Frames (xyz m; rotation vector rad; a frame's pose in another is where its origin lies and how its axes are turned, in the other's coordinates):
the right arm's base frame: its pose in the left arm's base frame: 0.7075 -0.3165 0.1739 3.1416 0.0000 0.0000
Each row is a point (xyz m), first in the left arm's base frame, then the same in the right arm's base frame.
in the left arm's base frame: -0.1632 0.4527 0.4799
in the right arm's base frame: -0.8707 -0.7692 -0.3060
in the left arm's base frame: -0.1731 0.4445 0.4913
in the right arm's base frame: -0.8806 -0.7610 -0.3174
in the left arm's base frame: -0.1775 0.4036 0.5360
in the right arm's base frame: -0.8850 -0.7201 -0.3621
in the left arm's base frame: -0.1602 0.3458 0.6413
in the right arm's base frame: -0.8677 -0.6623 -0.4674
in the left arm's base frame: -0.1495 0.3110 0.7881
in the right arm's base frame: -0.8570 -0.6275 -0.6142
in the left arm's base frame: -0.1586 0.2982 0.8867
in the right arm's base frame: -0.8661 -0.6147 -0.7128
